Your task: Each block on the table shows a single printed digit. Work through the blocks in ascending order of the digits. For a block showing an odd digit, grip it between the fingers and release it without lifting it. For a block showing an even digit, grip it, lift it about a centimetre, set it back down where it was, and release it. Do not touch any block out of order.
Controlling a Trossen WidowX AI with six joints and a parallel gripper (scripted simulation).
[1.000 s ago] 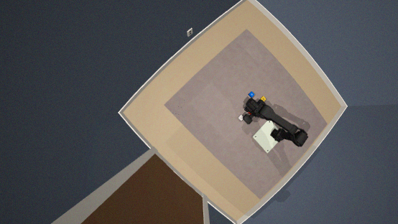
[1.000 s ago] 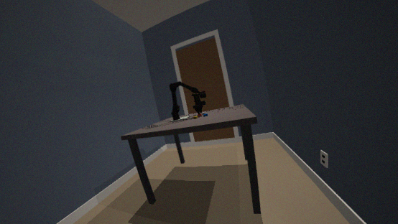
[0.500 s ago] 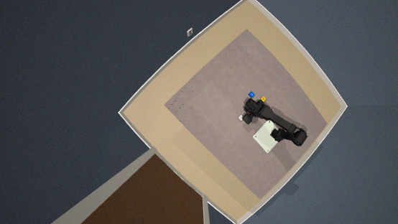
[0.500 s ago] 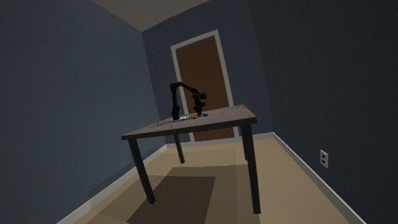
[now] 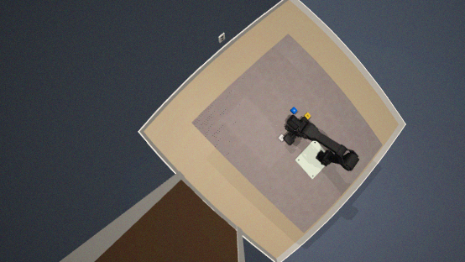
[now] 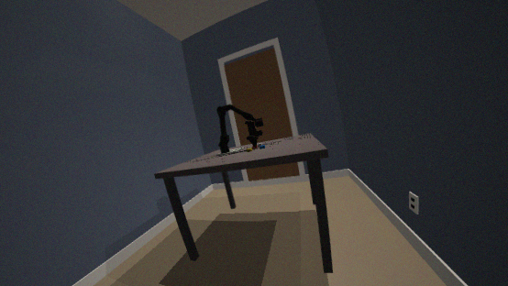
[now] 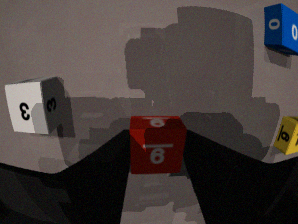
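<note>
Right now my gripper tip is 1 cm past the red block. The rest, counted from my gripper tip: white block: 8 cm to the left, 3 cm ahead; then yellow block: 14 cm to the right, 2 cm behind; then blue block: 11 cm to the right, 7 cm ahead.
</note>
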